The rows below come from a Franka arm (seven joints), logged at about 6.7 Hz.
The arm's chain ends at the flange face. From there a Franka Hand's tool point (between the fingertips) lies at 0.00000 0.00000 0.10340 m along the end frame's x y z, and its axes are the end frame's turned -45 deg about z.
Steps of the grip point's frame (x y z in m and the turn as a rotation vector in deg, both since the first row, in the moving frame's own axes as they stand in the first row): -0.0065 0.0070 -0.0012 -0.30 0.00 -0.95; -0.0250 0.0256 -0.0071 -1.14 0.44 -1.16; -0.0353 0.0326 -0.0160 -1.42 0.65 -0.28; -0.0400 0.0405 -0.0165 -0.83 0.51 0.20; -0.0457 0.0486 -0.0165 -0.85 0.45 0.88; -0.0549 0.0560 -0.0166 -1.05 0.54 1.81; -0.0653 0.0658 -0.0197 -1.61 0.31 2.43
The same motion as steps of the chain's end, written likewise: 0.0000 0.0092 -0.0012 -0.21 0.21 -0.95; -0.0016 0.0349 -0.0071 -0.49 1.12 -1.16; -0.0046 0.0470 -0.0160 -0.54 1.46 -0.28; -0.0014 0.0565 -0.0165 -0.23 0.95 0.20; 0.0004 0.0662 -0.0165 -0.28 0.92 0.88; -0.0012 0.0777 -0.0166 -0.36 1.12 1.81; -0.0021 0.0910 -0.0197 -0.92 1.36 2.43
